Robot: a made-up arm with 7 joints.
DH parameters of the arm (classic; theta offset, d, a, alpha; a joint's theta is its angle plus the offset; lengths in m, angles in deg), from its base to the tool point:
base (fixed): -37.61 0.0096 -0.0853 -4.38
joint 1: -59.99 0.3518 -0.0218 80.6
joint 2: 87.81 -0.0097 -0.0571 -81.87
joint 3: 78.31 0.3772 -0.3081 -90
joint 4: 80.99 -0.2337 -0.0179 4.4
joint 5: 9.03 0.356 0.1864 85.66
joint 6: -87 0.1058 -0.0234 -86.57
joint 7: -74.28 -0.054 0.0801 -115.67
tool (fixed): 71.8 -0.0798 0 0
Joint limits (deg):
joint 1: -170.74..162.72
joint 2: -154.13..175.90
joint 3: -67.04..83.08
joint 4: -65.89..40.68
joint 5: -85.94..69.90
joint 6: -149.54..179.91
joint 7: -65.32..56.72
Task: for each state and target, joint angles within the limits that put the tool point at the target. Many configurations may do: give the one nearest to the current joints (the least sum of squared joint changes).
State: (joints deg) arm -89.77 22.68 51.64 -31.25 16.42 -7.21 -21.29
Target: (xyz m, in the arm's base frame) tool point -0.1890 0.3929 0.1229
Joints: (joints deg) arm -63.25 39.72 27.77 -15.10 41.26 -9.61 -41.81
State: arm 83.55 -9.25 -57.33 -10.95 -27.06 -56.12 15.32
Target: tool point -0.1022 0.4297 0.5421
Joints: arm 45.20 -48.72 -67.04 -7.30 -26.94 -59.74 8.22
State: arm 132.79 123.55 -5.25 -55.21 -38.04 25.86 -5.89
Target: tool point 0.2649 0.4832 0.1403
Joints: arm 160.46 135.37 -15.07 -38.86 -23.49 20.64 -7.36
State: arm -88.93 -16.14 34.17 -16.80 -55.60 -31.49 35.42
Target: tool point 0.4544 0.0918 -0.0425
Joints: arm -104.89 25.49 16.88 -21.52 -61.19 -33.80 24.45
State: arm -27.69 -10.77 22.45 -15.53 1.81 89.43 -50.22
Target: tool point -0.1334 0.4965 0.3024
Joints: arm -12.87 -6.24 23.31 -12.84 5.05 88.13 -53.25
